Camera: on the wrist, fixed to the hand. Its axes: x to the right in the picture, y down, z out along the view.
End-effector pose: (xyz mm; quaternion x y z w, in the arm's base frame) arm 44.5 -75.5 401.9 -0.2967 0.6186 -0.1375 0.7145
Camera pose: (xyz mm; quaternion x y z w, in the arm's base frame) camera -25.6 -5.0 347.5 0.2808 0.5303 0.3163 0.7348
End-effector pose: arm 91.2 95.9 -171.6 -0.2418 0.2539 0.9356 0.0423
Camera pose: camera 102.6 -16.4 -161.6 -0.1203 -0.4784 -0.7008 0.5154
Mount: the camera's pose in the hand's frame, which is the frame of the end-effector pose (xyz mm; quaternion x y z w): -9.9 99.7 -53.0 0.1501 -0.1309 0.6580 0.7262
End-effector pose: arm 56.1 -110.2 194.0 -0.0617 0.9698 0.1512 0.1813
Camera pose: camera 30.2 -31.9 271.8 0.6403 0.7438 0.0916 0.1684
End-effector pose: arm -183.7 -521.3 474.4 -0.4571 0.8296 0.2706 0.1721
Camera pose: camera -265.4 -503.4 550.9 0.2752 0.9213 0.2451 0.1241
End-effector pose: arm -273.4 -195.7 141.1 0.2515 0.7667 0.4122 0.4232
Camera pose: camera -310.0 -172.0 245.7 0.8046 0.3977 0.4298 0.0987
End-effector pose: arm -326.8 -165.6 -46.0 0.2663 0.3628 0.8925 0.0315
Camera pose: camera -331.1 -274.8 -15.8 -0.5536 -0.2181 -0.5795 0.5568
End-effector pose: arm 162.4 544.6 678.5 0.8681 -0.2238 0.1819 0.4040
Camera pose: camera 93.6 531.3 767.6 0.5676 -0.7593 0.3179 0.0141
